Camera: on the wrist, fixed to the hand. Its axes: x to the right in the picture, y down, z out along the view.
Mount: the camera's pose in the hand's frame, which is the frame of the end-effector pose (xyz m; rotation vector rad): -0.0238 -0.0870 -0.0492 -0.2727 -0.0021 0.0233
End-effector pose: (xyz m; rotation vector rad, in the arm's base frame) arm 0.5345 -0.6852 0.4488 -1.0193 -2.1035 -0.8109
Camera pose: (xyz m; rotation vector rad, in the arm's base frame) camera 0.4880 -0.7762 0.4386 -1.1826 -2.0154 -1.1072
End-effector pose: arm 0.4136 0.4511 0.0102 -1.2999 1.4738 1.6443
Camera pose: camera 0.5134 0.4284 0.0011 -1.4273 1.3006 1.9126
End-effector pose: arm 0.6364 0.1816 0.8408 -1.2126 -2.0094 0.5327
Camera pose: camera 0.6298 0.1187 0.9218 -1.3974 -2.1219 0.2760
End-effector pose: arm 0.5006 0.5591 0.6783 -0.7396 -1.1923 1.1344
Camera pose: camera 0.5726 0.5155 0.7372 -0.9610 -1.3592 1.0018
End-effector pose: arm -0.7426 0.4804 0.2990 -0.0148 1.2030 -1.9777
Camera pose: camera -0.7999 0.5514 0.3462 -0.1404 1.4563 -1.7797
